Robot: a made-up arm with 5 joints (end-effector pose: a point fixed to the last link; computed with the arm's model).
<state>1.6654 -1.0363 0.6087 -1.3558 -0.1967</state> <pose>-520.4 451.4 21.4 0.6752 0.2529 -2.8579</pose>
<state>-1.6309 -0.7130 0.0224 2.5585 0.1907</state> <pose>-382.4 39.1 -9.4 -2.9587 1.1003 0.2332</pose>
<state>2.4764 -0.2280 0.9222 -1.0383 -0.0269</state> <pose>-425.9 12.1 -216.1 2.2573 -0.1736 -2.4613</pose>
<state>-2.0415 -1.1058 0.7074 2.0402 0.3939</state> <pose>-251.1 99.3 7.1 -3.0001 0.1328 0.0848</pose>
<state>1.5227 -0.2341 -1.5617 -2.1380 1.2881</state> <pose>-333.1 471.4 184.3 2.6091 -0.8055 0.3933</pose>
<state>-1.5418 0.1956 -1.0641 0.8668 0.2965</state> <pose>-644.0 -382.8 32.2 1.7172 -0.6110 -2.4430</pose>
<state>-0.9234 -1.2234 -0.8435 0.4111 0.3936</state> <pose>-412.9 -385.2 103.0 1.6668 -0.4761 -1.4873</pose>
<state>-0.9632 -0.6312 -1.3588 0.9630 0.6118</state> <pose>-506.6 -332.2 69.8 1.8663 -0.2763 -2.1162</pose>
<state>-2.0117 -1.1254 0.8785 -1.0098 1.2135</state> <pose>-329.3 -262.4 261.4 -1.6066 -0.7854 2.4433</pose>
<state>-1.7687 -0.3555 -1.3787 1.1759 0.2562</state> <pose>-545.0 -105.3 -156.9 1.2211 0.3260 -2.6147</pose>
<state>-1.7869 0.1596 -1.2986 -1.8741 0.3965</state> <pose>-290.1 -263.6 313.0 -1.1216 0.1183 0.0160</pose>
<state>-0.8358 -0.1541 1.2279 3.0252 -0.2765</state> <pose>-586.7 -334.5 239.7 0.3082 0.3813 -1.3898</pose>
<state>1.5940 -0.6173 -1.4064 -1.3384 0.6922</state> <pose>-407.8 490.5 89.0 2.9726 0.3422 0.2526</pose>
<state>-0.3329 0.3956 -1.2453 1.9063 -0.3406</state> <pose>-467.6 -324.4 278.9 2.6728 0.1058 -2.6471</pose>
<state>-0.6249 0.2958 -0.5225 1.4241 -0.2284</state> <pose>-606.1 -382.0 376.6 2.4380 -0.7576 -2.8288</pose>
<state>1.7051 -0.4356 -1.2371 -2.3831 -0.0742</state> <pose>-272.4 174.8 -28.8 1.7792 -0.1856 -0.7136</pose>
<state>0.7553 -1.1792 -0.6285 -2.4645 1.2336</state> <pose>-224.3 272.2 283.1 3.1232 0.3539 -0.6501</pose>
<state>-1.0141 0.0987 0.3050 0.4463 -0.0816</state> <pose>-381.3 -427.0 530.1 -1.0647 -1.2762 1.2058</pose>
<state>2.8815 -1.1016 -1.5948 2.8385 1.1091</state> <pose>-191.5 174.8 39.9 0.3510 -0.6572 1.4295</pose>
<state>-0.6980 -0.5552 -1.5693 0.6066 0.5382</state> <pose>-606.1 -312.0 220.1 1.9020 -0.7278 -2.4614</pose>
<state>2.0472 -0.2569 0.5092 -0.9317 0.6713</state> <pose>-304.2 173.9 -142.0 2.2207 -0.0381 -1.6678</pose>
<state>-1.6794 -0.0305 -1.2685 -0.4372 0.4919</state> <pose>-608.3 -386.7 233.0 0.0889 -0.9791 -0.9333</pose>
